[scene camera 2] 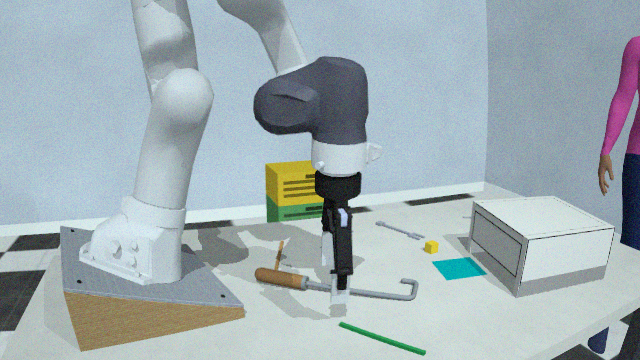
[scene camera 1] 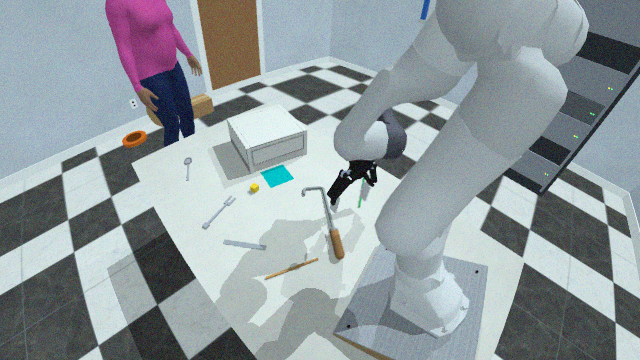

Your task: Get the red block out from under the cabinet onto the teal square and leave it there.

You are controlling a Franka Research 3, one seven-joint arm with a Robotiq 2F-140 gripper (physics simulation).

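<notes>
The white cabinet (scene camera 1: pixel 267 125) (scene camera 2: pixel 565 255) stands on the table. The red block does not show in either view. The teal square (scene camera 1: pixel 277 176) (scene camera 2: pixel 459 268) lies flat beside the cabinet's drawer-lined front, with nothing on it. A hooked metal rod with a wooden handle (scene camera 1: pixel 337 244) (scene camera 2: pixel 280 277) lies on the table, its bent end towards the cabinet side. My gripper (scene camera 1: pixel 353 192) (scene camera 2: pixel 333 280) is open and empty, pointing down low over the table by the rod's shaft; its fingers are wide apart. In scene camera 2 the near finger hides part of the shaft.
A yellow cube (scene camera 1: pixel 254 188) (scene camera 2: pixel 431 247) sits next to the teal square. A green stick (scene camera 1: pixel 360 199) (scene camera 2: pixel 382 339) lies near the gripper. A fork-ended tool (scene camera 1: pixel 218 213) (scene camera 2: pixel 400 230), a grey flat bar (scene camera 1: pixel 244 245), a spoon (scene camera 1: pixel 188 168) and a wooden stick (scene camera 1: pixel 291 269) (scene camera 2: pixel 279 256) lie farther off.
</notes>
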